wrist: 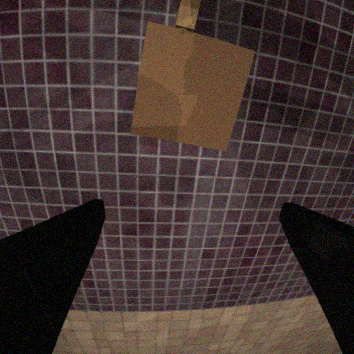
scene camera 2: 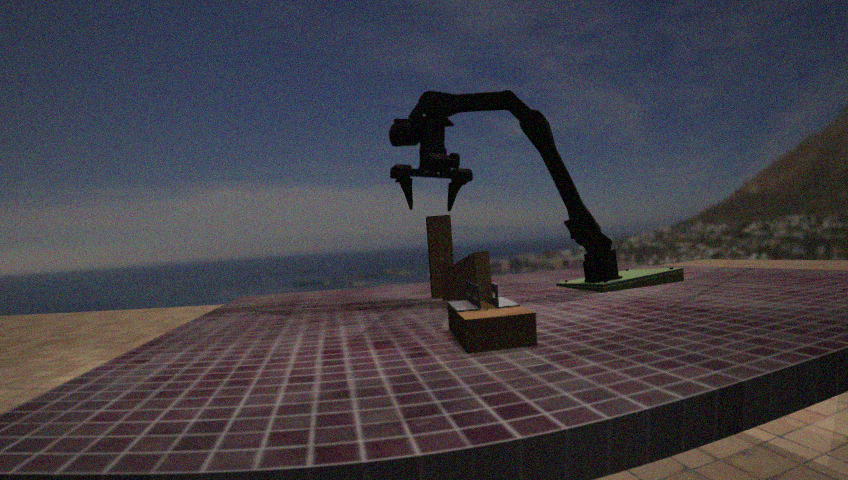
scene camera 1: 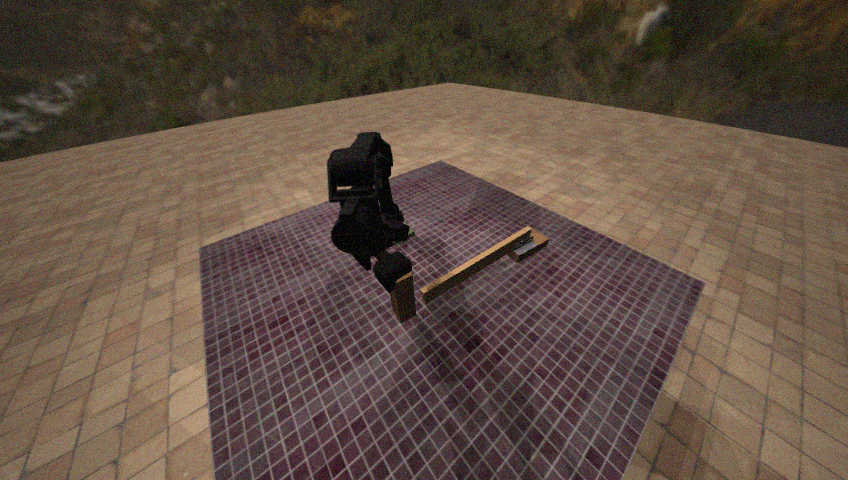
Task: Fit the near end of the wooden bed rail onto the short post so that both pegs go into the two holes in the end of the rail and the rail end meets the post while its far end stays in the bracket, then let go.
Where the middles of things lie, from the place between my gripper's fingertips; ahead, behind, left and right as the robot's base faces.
The wooden bed rail [scene camera 2: 475,268] lies 10 mm behind my hand, 330 mm to the left of it and 150 mm below it. Also, from my hand: bracket [scene camera 2: 471,304]: 10 mm behind, 530 mm to the left, 150 mm below.
